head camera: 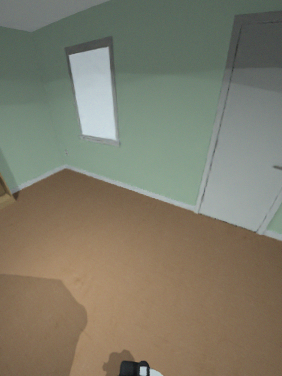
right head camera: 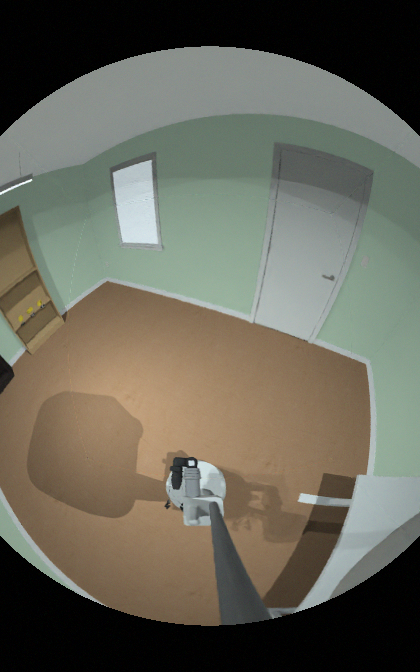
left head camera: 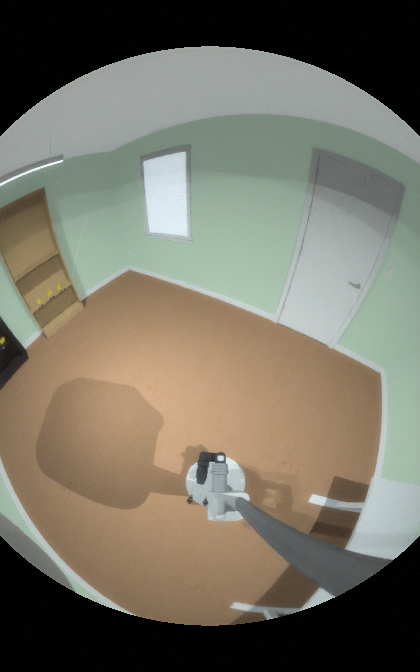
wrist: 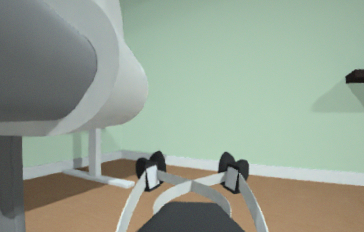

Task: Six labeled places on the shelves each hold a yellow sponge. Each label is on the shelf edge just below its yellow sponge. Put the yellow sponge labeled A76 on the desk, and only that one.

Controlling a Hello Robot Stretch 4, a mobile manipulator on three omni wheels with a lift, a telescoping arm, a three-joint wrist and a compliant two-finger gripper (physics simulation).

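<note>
Three small yellow sponges stand in a row on a shelf of the wooden shelf unit (head camera: 7, 201) (left head camera: 65, 320) (right head camera: 46, 336) at the far left: a near one (left head camera: 39, 302) (right head camera: 20, 318), a middle one (left head camera: 49, 294) (right head camera: 29, 310) and a far one (left head camera: 60, 287) (right head camera: 39, 303). Another yellow sponge (left head camera: 2, 341) shows on the black shelf unit (left head camera: 16, 356) (right head camera: 5, 375). The labels are too small to read. The white desk (left head camera: 390, 515) (right head camera: 382, 500) is at the lower right. My gripper (wrist: 192, 164) (left head camera: 197, 500) (right head camera: 175, 506) is open and empty, close to my base and far from the shelves.
A closed door (head camera: 240, 130) (left head camera: 345, 240) (right head camera: 310, 235) and a window (head camera: 93, 92) (left head camera: 167, 195) (right head camera: 135, 202) are in the green wall ahead. The desk's white foot (left head camera: 335, 502) (right head camera: 325, 500) stands out over the floor. A dark ledge (wrist: 356, 76) shows at the wrist view's right edge.
</note>
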